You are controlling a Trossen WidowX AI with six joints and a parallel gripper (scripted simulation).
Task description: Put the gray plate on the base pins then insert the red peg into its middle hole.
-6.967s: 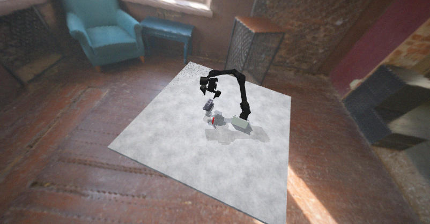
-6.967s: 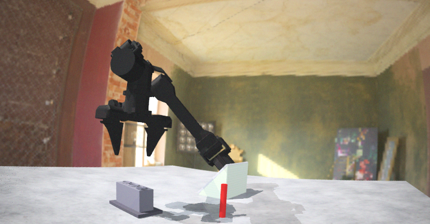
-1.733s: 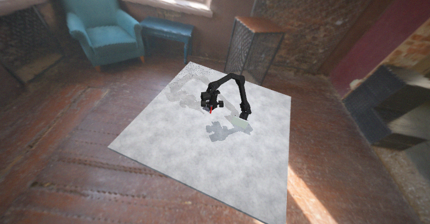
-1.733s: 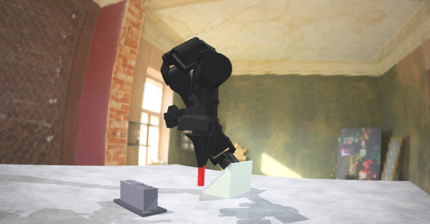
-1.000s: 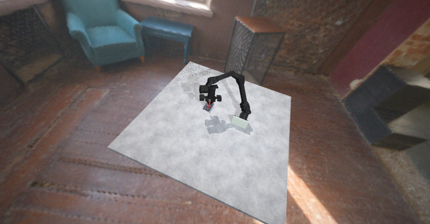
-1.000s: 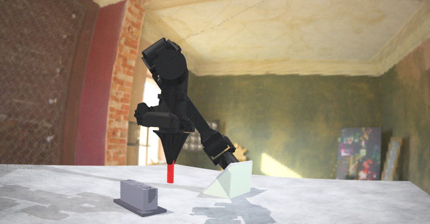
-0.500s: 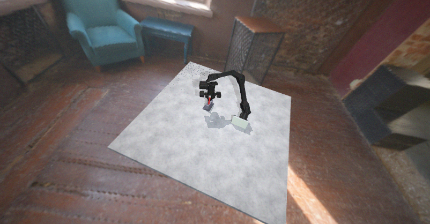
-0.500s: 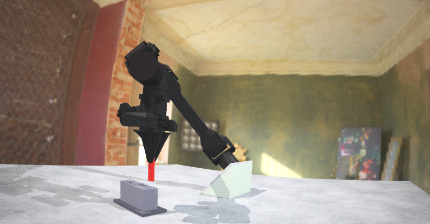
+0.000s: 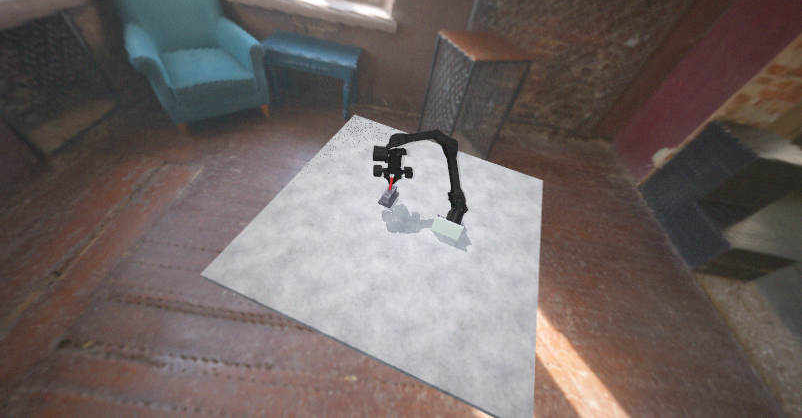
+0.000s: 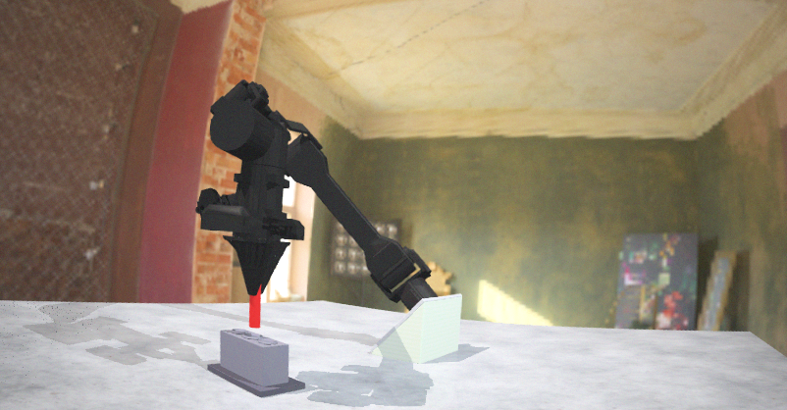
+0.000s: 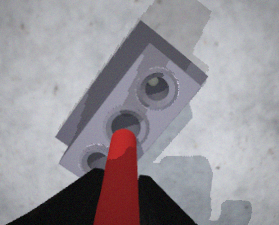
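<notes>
Right now the red peg is right at my gripper tip. Round my gripper tip: dark base 10 cm below; gray plate 7 cm below.
</notes>
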